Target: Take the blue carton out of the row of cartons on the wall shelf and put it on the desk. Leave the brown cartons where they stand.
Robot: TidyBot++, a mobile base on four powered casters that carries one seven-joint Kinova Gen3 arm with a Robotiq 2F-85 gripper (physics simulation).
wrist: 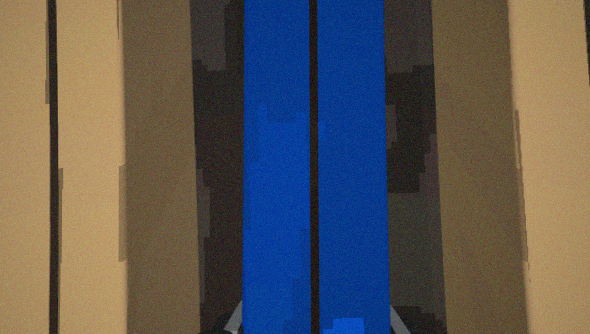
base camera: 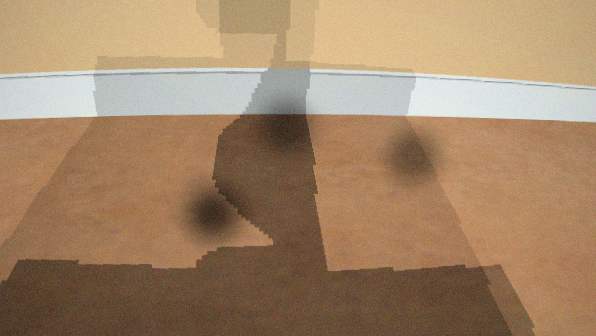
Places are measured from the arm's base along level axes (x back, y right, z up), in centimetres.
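Where they show: gripper, fingertip midpoint: (wrist: 314, 325).
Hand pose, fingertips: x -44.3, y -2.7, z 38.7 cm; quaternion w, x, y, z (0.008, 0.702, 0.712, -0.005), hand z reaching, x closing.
Note:
After its pixels a point has its place.
The blue carton (wrist: 278, 170) {y -4.2, x -50.9, z 42.2 cm} stands upright in the middle of the wrist view, with a dark line down its front. My gripper (wrist: 316, 322) {y -2.7, x -44.3, z 38.7 cm} is shut on it at the bottom edge of the wrist view, one grey fingertip against each side. A brown carton (wrist: 90, 150) {y -11.2, x -51.4, z 42.2 cm} stands to its left and another brown carton (wrist: 555, 150) {y 5.3, x -51.8, z 42.2 cm} to its right, each apart from it by a dark gap. The carton's top and bottom and most of the fingers are out of view. The desk does not show in either view.
The brown cartons' shaded side faces flank the gaps close beside the fingers. The base camera shows a tan wall (base camera: 450, 35) {y 31.0, x -67.4, z -22.9 cm}, a white baseboard (base camera: 475, 100) {y 41.0, x -66.6, z -35.5 cm} and a brown floor (base camera: 525, 200) {y 40.3, x -42.1, z -39.7 cm} with shadows across them.

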